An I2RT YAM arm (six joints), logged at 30 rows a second.
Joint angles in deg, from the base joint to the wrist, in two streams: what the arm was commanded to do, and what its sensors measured. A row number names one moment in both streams.
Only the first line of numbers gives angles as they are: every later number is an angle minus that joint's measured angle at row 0.
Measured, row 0: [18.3 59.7 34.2 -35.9 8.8 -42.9]
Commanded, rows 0 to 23: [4.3 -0.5 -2.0 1.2 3.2 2.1]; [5.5 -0.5 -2.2 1.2 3.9 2.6]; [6.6 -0.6 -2.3 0.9 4.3 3.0]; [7.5 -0.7 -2.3 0.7 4.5 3.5]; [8.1 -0.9 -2.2 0.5 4.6 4.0]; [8.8 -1.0 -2.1 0.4 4.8 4.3]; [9.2 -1.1 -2.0 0.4 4.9 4.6]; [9.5 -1.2 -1.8 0.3 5.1 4.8]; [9.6 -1.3 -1.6 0.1 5.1 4.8]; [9.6 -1.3 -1.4 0.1 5.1 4.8]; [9.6 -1.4 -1.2 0.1 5.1 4.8]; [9.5 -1.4 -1.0 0.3 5.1 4.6]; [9.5 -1.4 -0.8 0.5 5.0 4.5]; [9.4 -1.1 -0.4 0.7 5.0 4.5]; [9.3 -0.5 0.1 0.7 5.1 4.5]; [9.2 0.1 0.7 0.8 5.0 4.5]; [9.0 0.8 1.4 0.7 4.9 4.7]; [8.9 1.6 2.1 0.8 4.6 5.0]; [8.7 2.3 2.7 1.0 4.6 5.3]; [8.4 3.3 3.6 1.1 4.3 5.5]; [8.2 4.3 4.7 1.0 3.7 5.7]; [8.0 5.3 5.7 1.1 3.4 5.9]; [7.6 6.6 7.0 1.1 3.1 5.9]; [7.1 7.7 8.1 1.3 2.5 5.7]
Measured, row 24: [8.0 5.9 5.3 0.0 4.1 4.7]
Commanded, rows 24 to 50: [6.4 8.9 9.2 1.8 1.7 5.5]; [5.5 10.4 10.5 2.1 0.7 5.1]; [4.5 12.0 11.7 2.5 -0.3 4.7]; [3.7 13.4 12.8 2.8 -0.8 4.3]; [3.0 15.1 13.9 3.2 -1.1 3.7]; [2.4 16.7 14.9 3.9 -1.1 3.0]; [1.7 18.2 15.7 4.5 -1.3 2.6]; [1.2 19.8 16.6 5.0 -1.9 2.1]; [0.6 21.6 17.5 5.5 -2.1 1.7]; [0.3 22.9 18.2 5.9 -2.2 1.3]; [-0.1 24.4 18.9 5.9 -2.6 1.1]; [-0.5 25.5 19.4 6.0 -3.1 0.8]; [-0.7 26.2 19.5 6.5 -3.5 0.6]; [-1.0 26.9 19.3 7.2 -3.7 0.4]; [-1.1 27.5 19.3 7.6 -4.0 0.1]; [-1.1 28.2 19.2 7.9 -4.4 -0.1]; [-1.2 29.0 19.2 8.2 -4.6 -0.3]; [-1.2 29.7 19.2 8.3 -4.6 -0.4]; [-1.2 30.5 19.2 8.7 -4.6 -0.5]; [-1.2 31.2 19.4 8.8 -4.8 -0.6]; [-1.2 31.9 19.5 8.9 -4.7 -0.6]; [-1.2 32.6 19.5 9.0 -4.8 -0.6]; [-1.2 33.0 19.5 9.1 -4.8 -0.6]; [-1.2 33.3 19.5 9.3 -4.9 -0.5]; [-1.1 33.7 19.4 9.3 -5.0 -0.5]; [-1.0 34.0 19.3 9.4 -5.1 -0.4]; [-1.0 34.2 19.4 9.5 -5.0 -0.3]
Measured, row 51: [-0.9 33.6 18.6 7.9 -3.9 0.0]
